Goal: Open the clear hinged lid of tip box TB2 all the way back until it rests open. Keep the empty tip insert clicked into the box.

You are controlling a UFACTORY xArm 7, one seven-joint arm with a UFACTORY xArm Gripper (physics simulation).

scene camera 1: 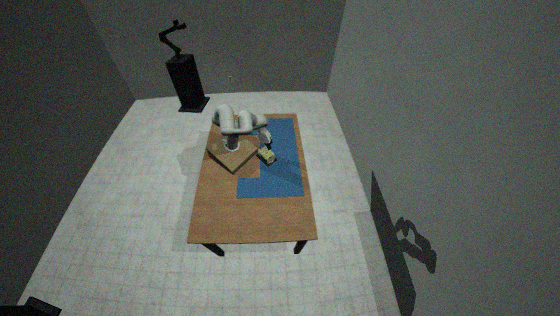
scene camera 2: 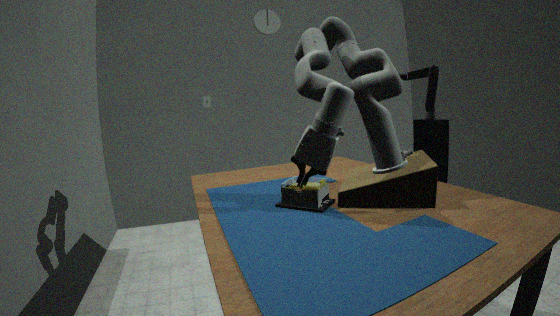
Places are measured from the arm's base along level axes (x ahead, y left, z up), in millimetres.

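Pixels of known places: gripper, between the fingertips: [scene camera 1: 270, 149] [scene camera 2: 299, 185]; arm's base, origin of its link: [scene camera 1: 232, 145] [scene camera 2: 390, 167].
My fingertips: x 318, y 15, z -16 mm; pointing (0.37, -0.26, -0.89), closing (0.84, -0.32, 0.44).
Observation:
For each thing: its top centre in the pictures, then the offset to it from my fingertips. "spot": a spot on its surface instead. Level surfaces: height alone.
- Tip box TB2, centre of its top: [scene camera 2: 304, 180] [scene camera 1: 266, 151] dx -26, dy -38, dz +5 mm
- black base plate, a spot on its surface: [scene camera 2: 321, 208] spot: dx -51, dy +37, dz -64 mm
- yellow tip insert, centre of its top: [scene camera 2: 305, 179] [scene camera 1: 266, 151] dx -27, dy -38, dz +8 mm
- lid, a spot on its surface: [scene camera 2: 287, 181] spot: dx +23, dy -60, dz +1 mm
- blue mat, height of its surface: dz -72 mm
- wooden table, height of its surface: dz -75 mm
Tip box TB2 [scene camera 1: 267, 156] [scene camera 2: 302, 197] is a small box with dark and pale sides. It sits upright on a black base plate [scene camera 2: 321, 208] on the blue mat. The yellow tip insert [scene camera 2: 314, 186] shows at the top of the box. A pale, clear edge of the lid [scene camera 2: 287, 181] shows at the top left of the box in scene camera 2; its angle is too blurred to tell. My gripper [scene camera 1: 269, 146] [scene camera 2: 300, 185] is shut with nothing between its fingers. It points down at a slant, its tips at the box's top; whether they touch the lid or insert is unclear.
A wooden wedge [scene camera 1: 232, 160] [scene camera 2: 390, 187] carrying my arm's base stands close beside the box. The blue mat [scene camera 1: 280, 187] [scene camera 2: 310, 255] lies on the wooden table [scene camera 1: 250, 217] [scene camera 2: 505, 210]. A black pedestal [scene camera 1: 186, 82] [scene camera 2: 431, 142] with a dark arm stands beyond the table.

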